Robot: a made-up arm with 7 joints. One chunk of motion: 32 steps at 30 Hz.
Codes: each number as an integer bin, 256 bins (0 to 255) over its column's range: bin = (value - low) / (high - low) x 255, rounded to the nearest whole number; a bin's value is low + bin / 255 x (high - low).
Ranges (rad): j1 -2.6..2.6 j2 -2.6..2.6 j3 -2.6..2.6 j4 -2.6..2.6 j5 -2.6..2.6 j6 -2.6..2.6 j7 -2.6..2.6
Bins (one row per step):
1: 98 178 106 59 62 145 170
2: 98 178 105 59 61 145 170
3: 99 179 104 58 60 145 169
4: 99 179 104 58 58 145 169
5: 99 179 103 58 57 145 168
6: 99 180 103 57 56 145 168
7: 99 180 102 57 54 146 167
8: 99 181 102 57 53 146 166
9: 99 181 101 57 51 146 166
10: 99 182 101 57 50 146 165
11: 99 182 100 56 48 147 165
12: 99 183 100 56 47 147 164
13: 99 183 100 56 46 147 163
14: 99 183 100 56 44 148 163
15: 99 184 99 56 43 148 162
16: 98 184 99 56 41 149 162
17: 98 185 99 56 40 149 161
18: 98 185 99 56 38 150 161
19: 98 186 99 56 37 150 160
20: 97 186 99 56 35 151 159
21: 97 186 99 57 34 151 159
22: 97 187 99 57 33 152 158
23: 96 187 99 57 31 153 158
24: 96 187 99 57 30 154 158
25: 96 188 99 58 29 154 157
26: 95 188 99 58 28 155 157
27: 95 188 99 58 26 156 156
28: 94 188 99 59 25 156 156
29: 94 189 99 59 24 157 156
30: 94 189 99 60 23 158 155
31: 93 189 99 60 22 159 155
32: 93 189 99 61 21 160 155
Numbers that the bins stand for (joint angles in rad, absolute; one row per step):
1: -0.6016 1.0298 -0.4384 -1.3969 -1.3357 0.3569 0.8667
2: -0.6016 1.0298 -0.4588 -1.3969 -1.3561 0.3569 0.8667
3: -0.5812 1.0502 -0.4792 -1.4173 -1.3765 0.3569 0.8463
4: -0.5812 1.0502 -0.4792 -1.4173 -1.4173 0.3569 0.8463
5: -0.5812 1.0502 -0.4996 -1.4173 -1.4376 0.3569 0.8259
6: -0.5812 1.0706 -0.4996 -1.4376 -1.4580 0.3569 0.8259
7: -0.5812 1.0706 -0.5200 -1.4376 -1.4988 0.3773 0.8055
8: -0.5812 1.0910 -0.5200 -1.4376 -1.5192 0.3773 0.7851
9: -0.5812 1.0910 -0.5404 -1.4376 -1.5600 0.3773 0.7851
10: -0.5812 1.1114 -0.5404 -1.4376 -1.5804 0.3773 0.7647
11: -0.5812 1.1114 -0.5608 -1.4580 -1.6212 0.3976 0.7647
12: -0.5812 1.1318 -0.5608 -1.4580 -1.6416 0.3976 0.7443
13: -0.5812 1.1318 -0.5608 -1.4580 -1.6620 0.3976 0.7239
14: -0.5812 1.1318 -0.5608 -1.4580 -1.7027 0.4180 0.7239
15: -0.5812 1.1522 -0.5812 -1.4580 -1.7231 0.4180 0.7035
16: -0.6016 1.1522 -0.5812 -1.4580 -1.7639 0.4384 0.7035
17: -0.6016 1.1725 -0.5812 -1.4580 -1.7843 0.4384 0.6831
18: -0.6016 1.1725 -0.5812 -1.4580 -1.8251 0.4588 0.6831
19: -0.6016 1.1929 -0.5812 -1.4580 -1.8455 0.4588 0.6627
20: -0.6220 1.1929 -0.5812 -1.4580 -1.8863 0.4792 0.6424
21: -0.6220 1.1929 -0.5812 -1.4376 -1.9067 0.4792 0.6424
22: -0.6220 1.2133 -0.5812 -1.4376 -1.9271 0.4996 0.6220
23: -0.6424 1.2133 -0.5812 -1.4376 -1.9678 0.5200 0.6220
24: -0.6424 1.2133 -0.5812 -1.4376 -1.9882 0.5404 0.6220
25: -0.6424 1.2337 -0.5812 -1.4173 -2.0086 0.5404 0.6016
26: -0.6627 1.2337 -0.5812 -1.4173 -2.0290 0.5608 0.6016
27: -0.6627 1.2337 -0.5812 -1.4173 -2.0698 0.5812 0.5812
28: -0.6831 1.2337 -0.5812 -1.3969 -2.0902 0.5812 0.5812
29: -0.6831 1.2541 -0.5812 -1.3969 -2.1106 0.6016 0.5812
30: -0.6831 1.2541 -0.5812 -1.3765 -2.1310 0.6220 0.5608
31: -0.7035 1.2541 -0.5812 -1.3765 -2.1514 0.6424 0.5608
32: -0.7035 1.2541 -0.5812 -1.3561 -2.1718 0.6627 0.5608

